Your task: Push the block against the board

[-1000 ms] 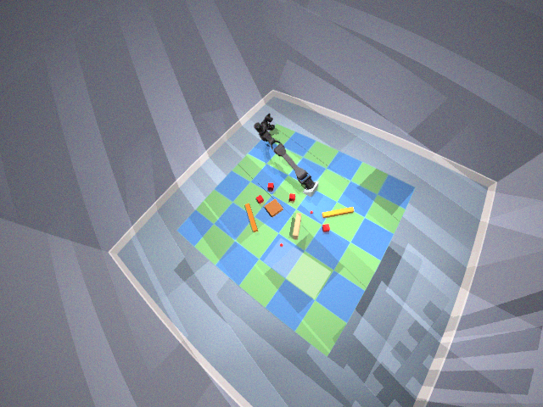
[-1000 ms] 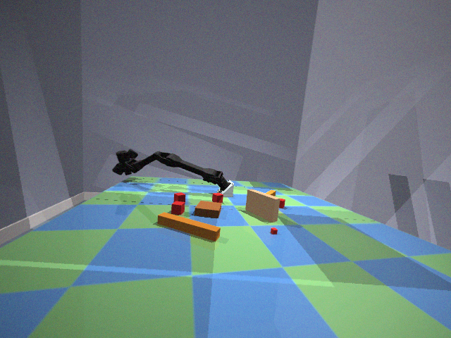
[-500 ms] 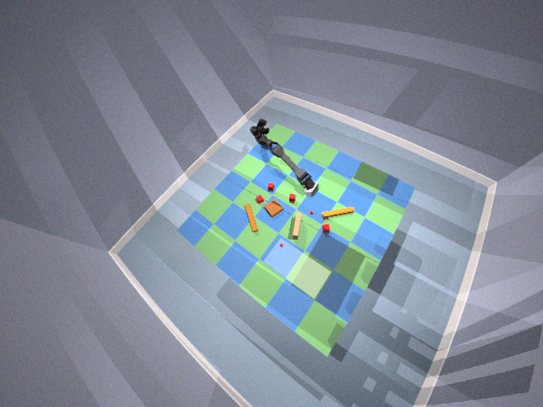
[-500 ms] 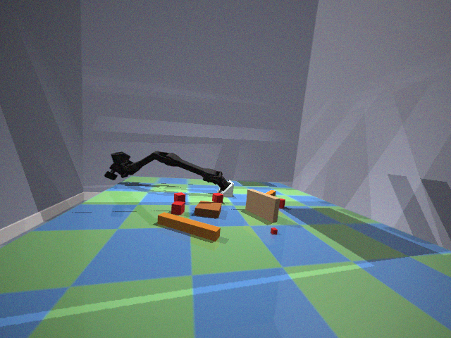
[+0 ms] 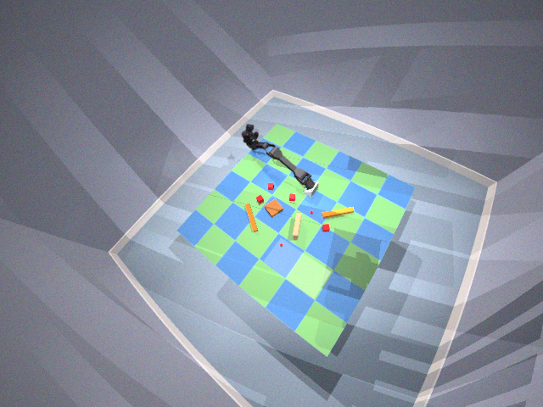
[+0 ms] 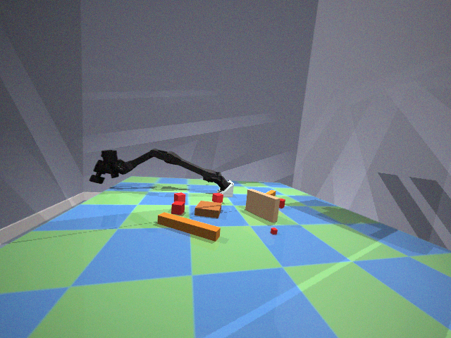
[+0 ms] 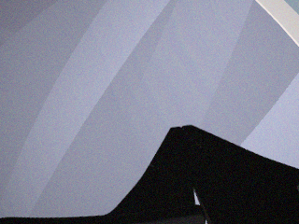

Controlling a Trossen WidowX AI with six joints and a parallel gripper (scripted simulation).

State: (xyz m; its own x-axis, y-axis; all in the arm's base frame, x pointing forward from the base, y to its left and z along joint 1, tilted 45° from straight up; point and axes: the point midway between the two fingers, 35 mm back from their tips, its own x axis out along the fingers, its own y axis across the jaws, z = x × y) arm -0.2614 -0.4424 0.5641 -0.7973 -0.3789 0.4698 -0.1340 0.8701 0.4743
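The board is 63 cm ahead of my gripper tip, 77 cm to the left of it and 5 cm below it. From my gripper tip the other things lie so: square block (56 cm ahead, 55 cm to the left, 9 cm below).
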